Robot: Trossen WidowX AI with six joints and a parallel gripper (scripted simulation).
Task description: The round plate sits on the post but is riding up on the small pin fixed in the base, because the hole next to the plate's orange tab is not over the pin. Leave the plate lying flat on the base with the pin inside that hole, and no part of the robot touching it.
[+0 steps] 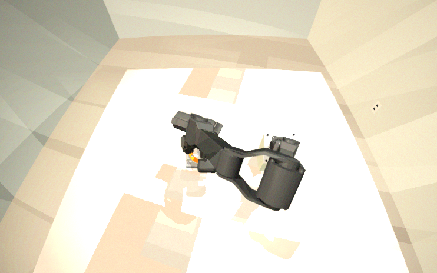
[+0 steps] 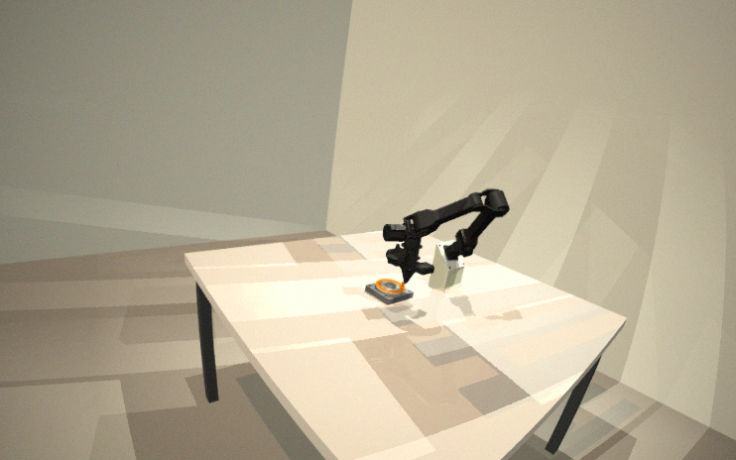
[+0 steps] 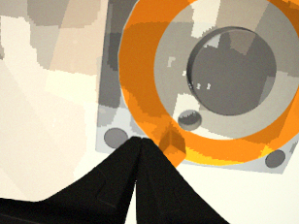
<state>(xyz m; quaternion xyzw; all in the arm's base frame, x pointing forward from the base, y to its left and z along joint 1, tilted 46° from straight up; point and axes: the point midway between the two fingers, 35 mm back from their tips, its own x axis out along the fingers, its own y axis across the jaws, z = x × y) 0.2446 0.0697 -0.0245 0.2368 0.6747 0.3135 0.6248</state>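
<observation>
The grey square base is 40 mm ahead of my gripper tip, 30 mm to the right of it and 30 mm below it.
</observation>
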